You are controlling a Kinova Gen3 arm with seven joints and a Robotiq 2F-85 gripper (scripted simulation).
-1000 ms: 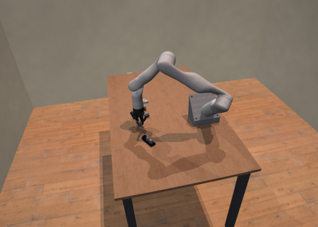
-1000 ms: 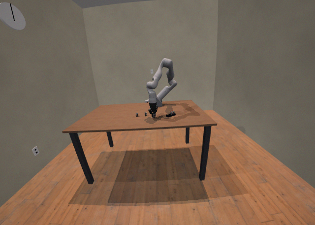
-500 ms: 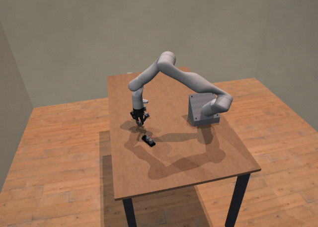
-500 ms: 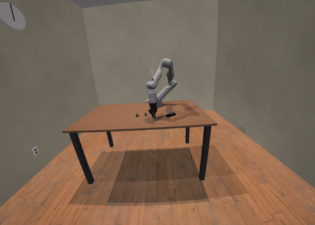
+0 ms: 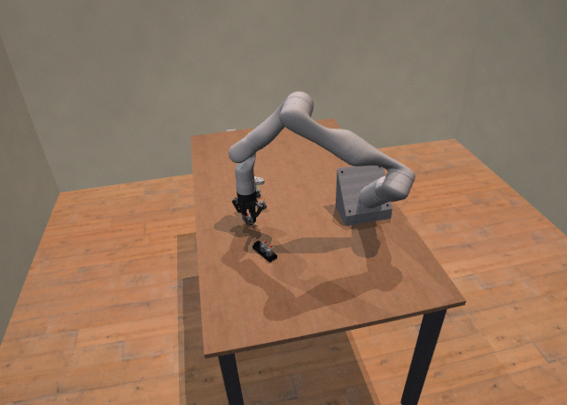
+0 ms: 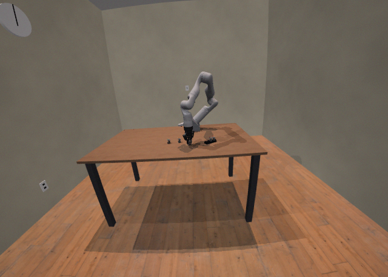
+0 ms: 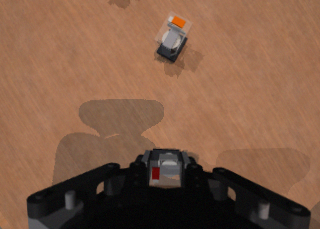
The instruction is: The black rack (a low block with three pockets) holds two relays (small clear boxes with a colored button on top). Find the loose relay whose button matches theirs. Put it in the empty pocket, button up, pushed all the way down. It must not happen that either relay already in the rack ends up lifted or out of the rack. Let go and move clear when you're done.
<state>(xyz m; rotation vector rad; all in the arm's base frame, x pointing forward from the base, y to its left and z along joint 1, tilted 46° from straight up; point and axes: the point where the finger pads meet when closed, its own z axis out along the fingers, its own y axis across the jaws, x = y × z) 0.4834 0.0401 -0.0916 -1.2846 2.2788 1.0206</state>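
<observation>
Right now my hand is 180 mm to the right of the black rack, 40 mm past it and 20 mm above it.
</observation>
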